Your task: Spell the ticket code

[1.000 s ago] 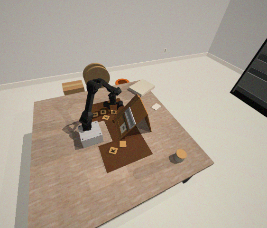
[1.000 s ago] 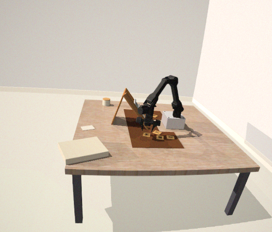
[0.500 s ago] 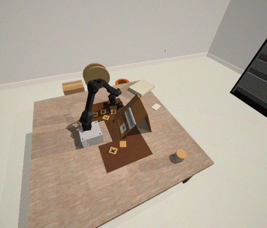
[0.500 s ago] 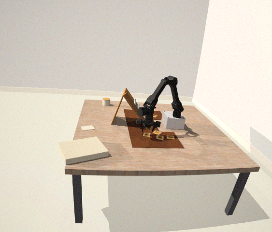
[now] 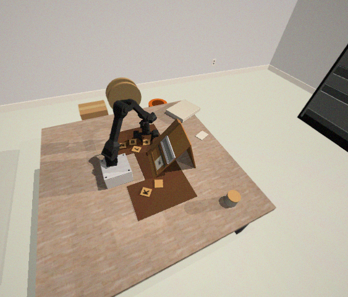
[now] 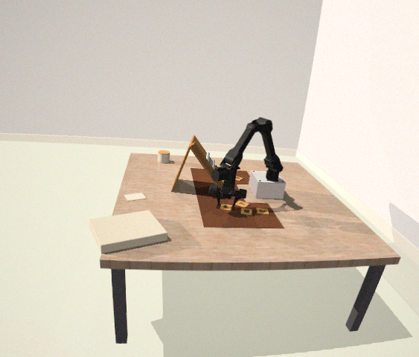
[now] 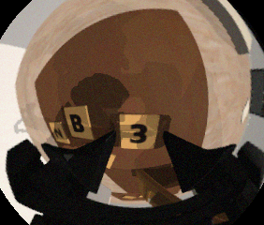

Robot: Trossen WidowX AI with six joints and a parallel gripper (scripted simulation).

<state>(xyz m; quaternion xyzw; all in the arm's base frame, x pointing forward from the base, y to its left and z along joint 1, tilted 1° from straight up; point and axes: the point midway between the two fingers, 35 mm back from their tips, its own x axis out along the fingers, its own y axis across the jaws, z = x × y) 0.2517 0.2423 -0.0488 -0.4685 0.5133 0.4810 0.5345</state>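
Now: the tile marked 3 10 mm below my gripper tip. From my gripper tip the other things lie so: dark mat: 50 mm behind, 210 mm to the right, 10 mm below; blank-faced tile: 20 mm ahead, 400 mm to the right, 10 mm below; pale ticket: 50 mm ahead, 280 mm to the right, 60 mm above.
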